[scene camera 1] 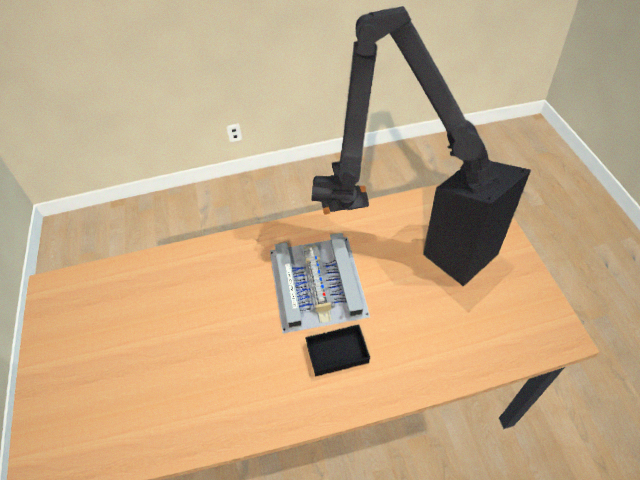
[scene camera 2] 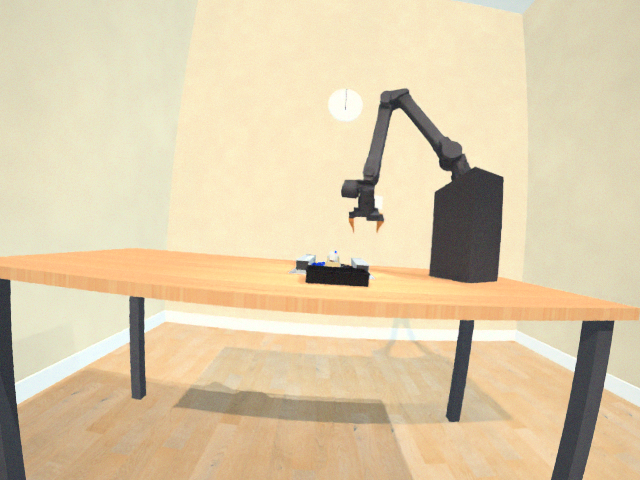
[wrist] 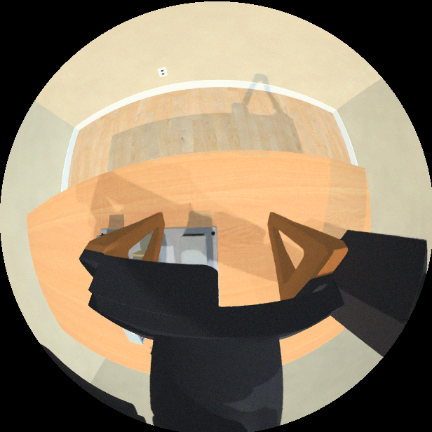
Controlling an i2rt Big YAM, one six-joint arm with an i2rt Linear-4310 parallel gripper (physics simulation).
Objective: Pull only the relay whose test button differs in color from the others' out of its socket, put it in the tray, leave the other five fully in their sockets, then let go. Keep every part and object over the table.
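Places are measured from the arm's base along level axes (x ahead, y left, z up), in millimetres.
Pixels of known places: gripper, fingertip midpoint: (scene camera 2: 365,232); arm's base at its link origin: (scene camera 1: 478,180) (scene camera 2: 465,184).
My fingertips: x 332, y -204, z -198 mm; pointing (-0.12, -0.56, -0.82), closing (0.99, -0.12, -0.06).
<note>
Ahead of a thing's pixels: the offset from my fingertips to its top centre. "*": to the spot under its first point.
The relay with the red test button @(dx +148, dy +259, dz -82 mm) (scene camera 1: 323,294) sits at the tray end of a row of relays on the grey panel @(* dx +112, dy +310, dz -149 mm) (scene camera 1: 338,316) (wrist: 172,245). The other five relays @(dx +141, dy +176, dz -82 mm) (scene camera 1: 317,272) show blue buttons and stand in line behind it. The black tray @(* dx +154, dy +479, dz -140 mm) (scene camera 1: 341,368) (scene camera 2: 337,275) lies just in front of the panel and looks empty. My gripper (scene camera 1: 344,200) (scene camera 2: 365,231) (wrist: 215,217) is wide open and empty, high above the table, behind and to the right of the relay row. In the wrist view the gripper's own body and left finger hide most of the panel; the relays cannot be made out there.
Grey wire ducts @(dx +234, dy +161, dz -109 mm) (scene camera 1: 288,289) @(dx +48, dy +177, dz -109 mm) (scene camera 1: 348,279) rise along both sides of the relay row, with blue wires between. A beige end block @(dx +150, dy +278, dz -111 mm) (scene camera 1: 323,308) stands beside the red-button relay. The black arm base (scene camera 1: 462,232) (scene camera 2: 466,232) stands on the table at the right.
</note>
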